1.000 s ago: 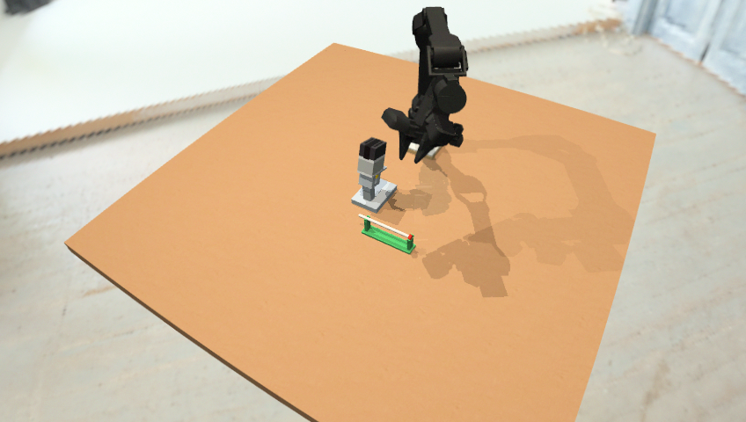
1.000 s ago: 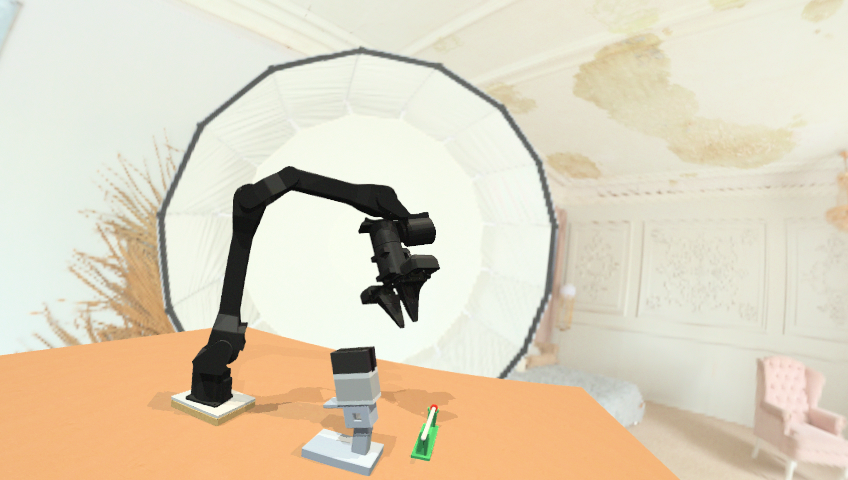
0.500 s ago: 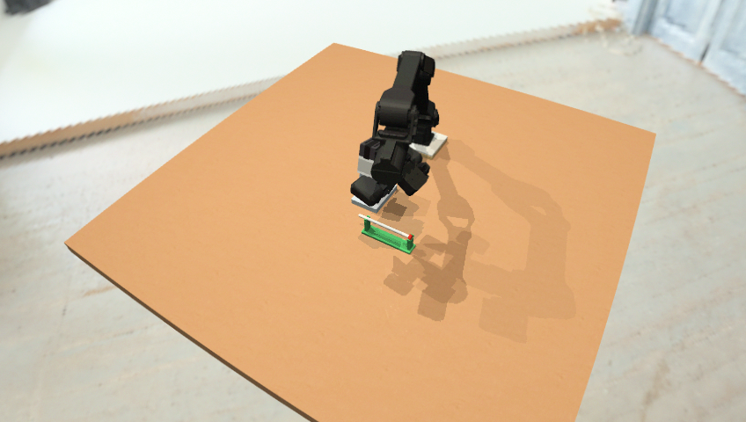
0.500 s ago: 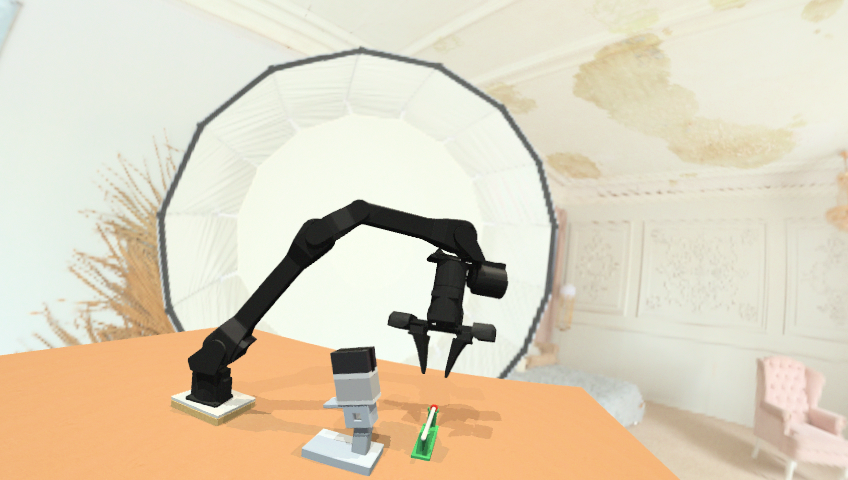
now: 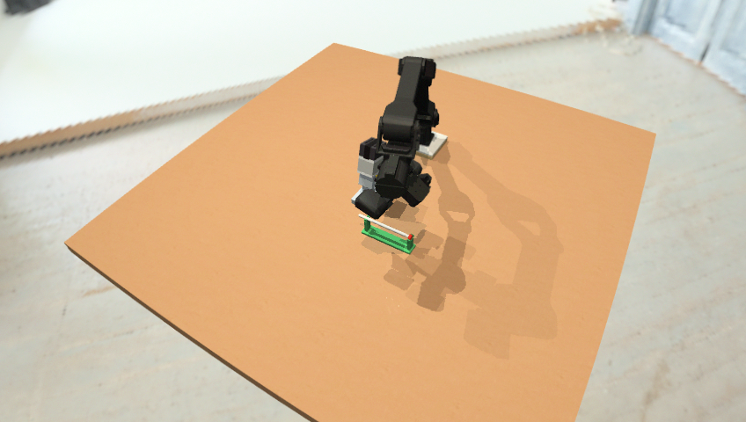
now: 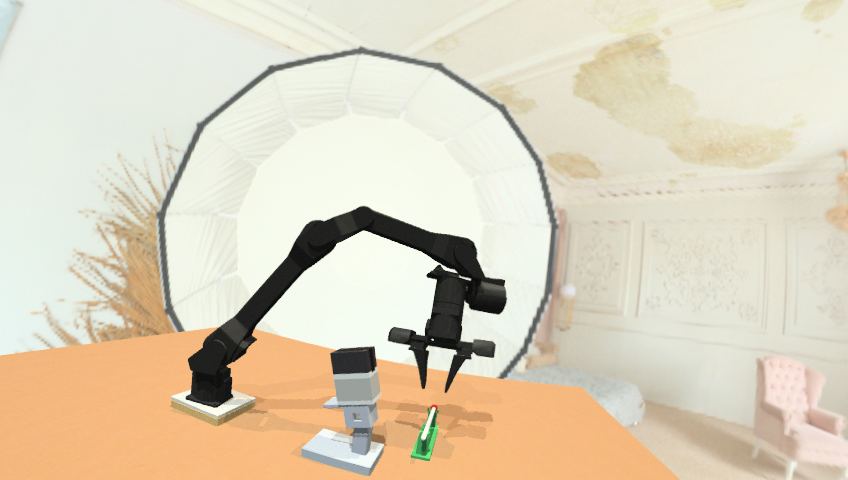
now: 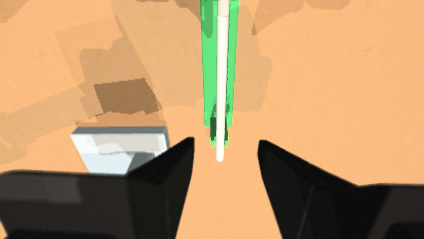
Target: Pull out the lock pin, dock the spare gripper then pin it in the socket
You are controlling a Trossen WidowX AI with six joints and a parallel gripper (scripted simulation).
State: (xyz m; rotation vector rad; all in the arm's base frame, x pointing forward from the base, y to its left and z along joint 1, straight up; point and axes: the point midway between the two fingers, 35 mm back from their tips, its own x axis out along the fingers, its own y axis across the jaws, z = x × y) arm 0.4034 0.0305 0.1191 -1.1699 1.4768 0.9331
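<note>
My gripper tip is now 10 mm to the right of the green pin rest and 80 mm above it. From my gripper tip the other things lie so: spare gripper (130 mm behind, 80 mm to the right, 20 mm above); then grey mount (130 mm behind, 80 mm to the right, 50 mm below).
</note>
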